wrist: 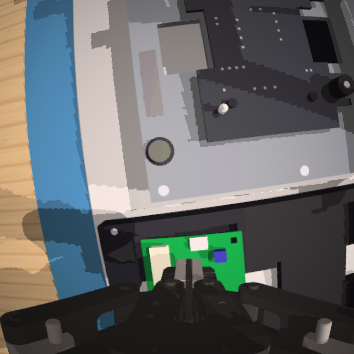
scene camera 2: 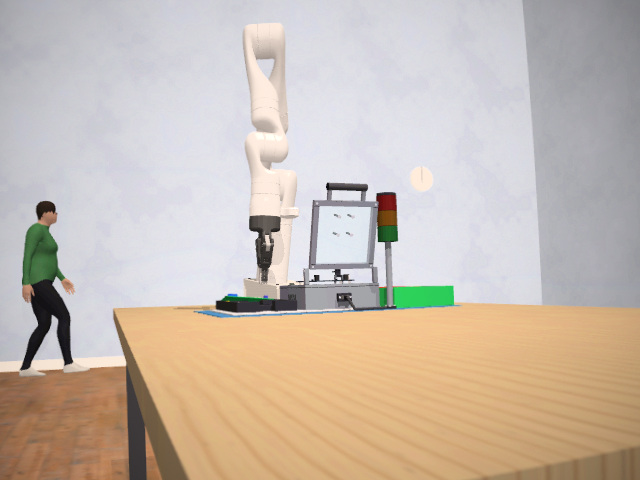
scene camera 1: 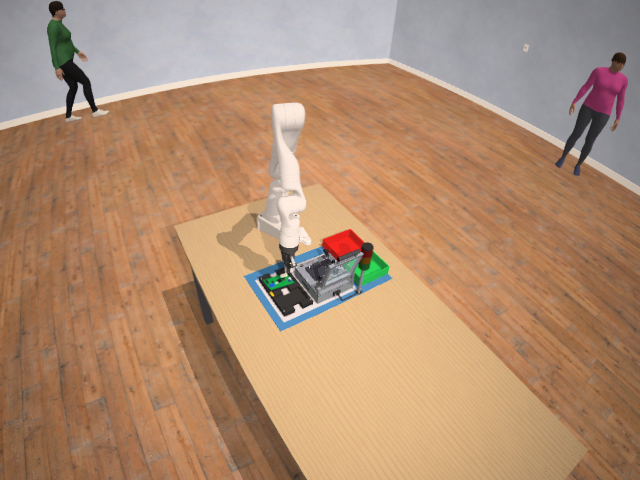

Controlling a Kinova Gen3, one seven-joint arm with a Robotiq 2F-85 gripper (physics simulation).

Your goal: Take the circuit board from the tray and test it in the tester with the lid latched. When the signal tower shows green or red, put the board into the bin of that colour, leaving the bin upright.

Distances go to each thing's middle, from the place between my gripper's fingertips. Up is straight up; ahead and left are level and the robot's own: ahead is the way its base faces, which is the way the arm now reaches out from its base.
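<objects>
With the dark nest plate (wrist: 263, 81) as my reference, my gripper is 7 cm short of it and 14 cm to the right of it. The clear tester lid (scene camera 2: 343, 233) is 13 cm to the left of my hand, 19 cm ahead of it and 12 cm above it. I see the green bin (scene camera 2: 415, 296) 11 cm ahead of my hand, 33 cm to the left of it and 4 cm below it; the red bin (scene camera 1: 347, 241) is 4 cm behind my hand, 33 cm to the left of it and 4 cm below it.
</objects>
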